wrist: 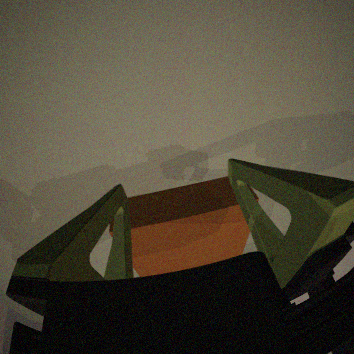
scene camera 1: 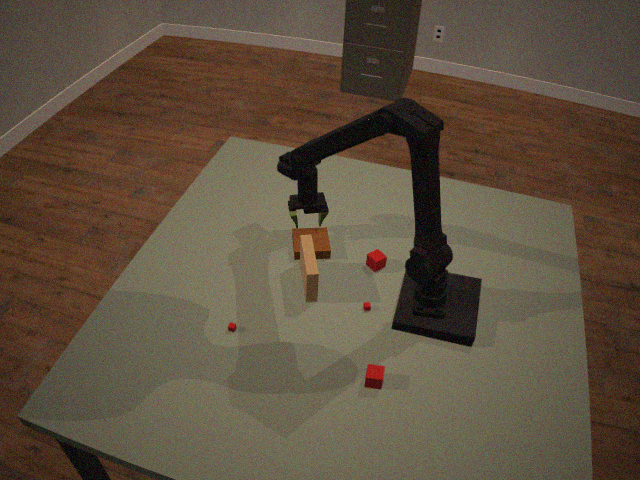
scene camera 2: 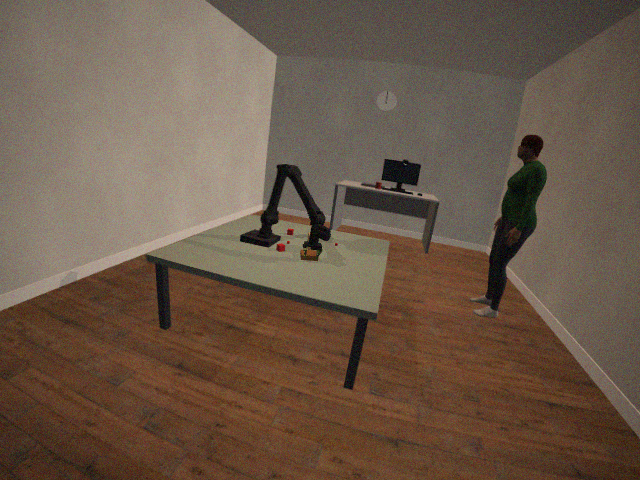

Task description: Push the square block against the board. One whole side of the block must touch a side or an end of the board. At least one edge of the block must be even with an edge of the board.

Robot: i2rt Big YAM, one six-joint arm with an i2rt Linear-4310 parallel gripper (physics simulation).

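Places are measured from the arm's base along level axes (x ahead, y left, z up), in millimetres.
Pixels of known places: gripper, between the fingertips: [wrist: 176,179] [scene camera 1: 308,226] [scene camera 2: 310,259]; arm's base, origin of its link: [scene camera 1: 429,300] [scene camera 2: 265,236].
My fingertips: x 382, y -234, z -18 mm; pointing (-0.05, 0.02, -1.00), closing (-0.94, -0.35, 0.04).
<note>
Ahead of a thing's pixels: the offset from my fingertips to its middle. Level surfaces: height alone.
The square block {24 mm back, 69 mm left, 3 mm down} [scene camera 1: 311,236] [scene camera 2: 309,256] [wrist: 187,242] is flat and orange-brown and lies on the table. The board {48 mm back, 209 mm left, 34 mm up} [scene camera 1: 310,268] is a long, light wooden piece standing on its narrow side. Its far end is at the block's near side in scene camera 1 and overlaps it from that angle; whether they touch cannot be told. The board does not show in the wrist view. My gripper [scene camera 1: 309,225] [scene camera 2: 312,251] [wrist: 176,179] is open with nothing between its fingers. It points down, low over the block's far part; contact with the block cannot be told.
On the table {18 mm down} [scene camera 1: 465,408] [scene camera 2: 242,263], a larger red cube {222 mm back, 100 mm left, 2 mm up} [scene camera 1: 376,260] [scene camera 2: 280,248] lies right of the block, and another {272 mm back, 498 mm left, 2 mm up} [scene camera 1: 374,376] is nearer the front. Small red cubes lie right [scene camera 1: 366,306] and left [scene camera 1: 232,327] of the board. The black arm base [scene camera 1: 439,310] stands at the right.
</note>
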